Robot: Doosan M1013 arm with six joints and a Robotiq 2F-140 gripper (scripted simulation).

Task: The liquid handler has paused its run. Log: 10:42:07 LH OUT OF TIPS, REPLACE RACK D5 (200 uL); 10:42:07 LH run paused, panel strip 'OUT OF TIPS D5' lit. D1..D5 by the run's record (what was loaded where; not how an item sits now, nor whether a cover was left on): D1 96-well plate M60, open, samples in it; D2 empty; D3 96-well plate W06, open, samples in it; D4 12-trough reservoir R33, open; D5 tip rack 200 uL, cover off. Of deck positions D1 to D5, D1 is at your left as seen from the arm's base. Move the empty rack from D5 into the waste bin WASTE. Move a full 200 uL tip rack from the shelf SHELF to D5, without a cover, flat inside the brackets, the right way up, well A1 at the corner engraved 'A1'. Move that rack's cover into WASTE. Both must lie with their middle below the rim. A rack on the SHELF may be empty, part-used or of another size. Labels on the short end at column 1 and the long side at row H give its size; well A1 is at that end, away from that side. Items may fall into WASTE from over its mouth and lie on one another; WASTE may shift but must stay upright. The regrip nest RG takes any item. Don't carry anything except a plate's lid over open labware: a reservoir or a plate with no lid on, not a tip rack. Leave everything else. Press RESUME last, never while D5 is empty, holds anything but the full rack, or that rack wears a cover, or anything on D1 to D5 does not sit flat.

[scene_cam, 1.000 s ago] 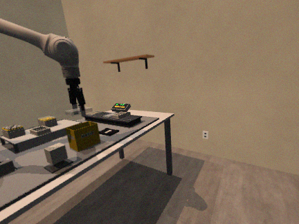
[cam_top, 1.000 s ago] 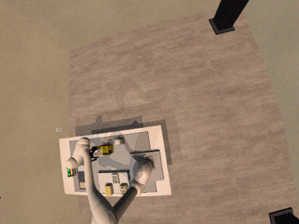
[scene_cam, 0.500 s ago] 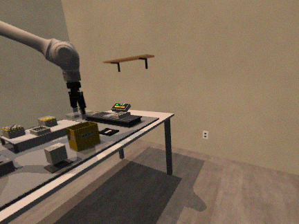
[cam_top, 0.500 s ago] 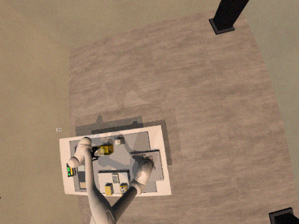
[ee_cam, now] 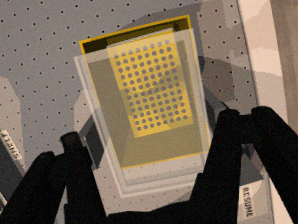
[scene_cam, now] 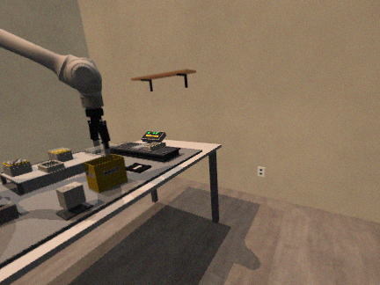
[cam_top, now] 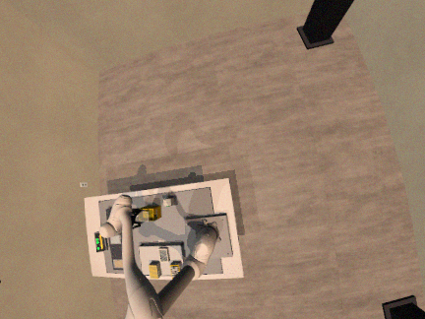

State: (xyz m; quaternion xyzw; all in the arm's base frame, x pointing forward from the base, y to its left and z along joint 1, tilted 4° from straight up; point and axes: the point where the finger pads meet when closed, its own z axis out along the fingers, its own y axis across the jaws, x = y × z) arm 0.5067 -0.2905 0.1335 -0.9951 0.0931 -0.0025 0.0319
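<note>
Now: hand 10 mm below the clear rack cover. The rest, counted from my hand: grey resume box 210 mm behind, 120 mm below, 40 mm to the right; then yellow waste bin 150 mm below; then black nest 220 mm ahead, 190 mm below, 10 mm to the left.
</note>
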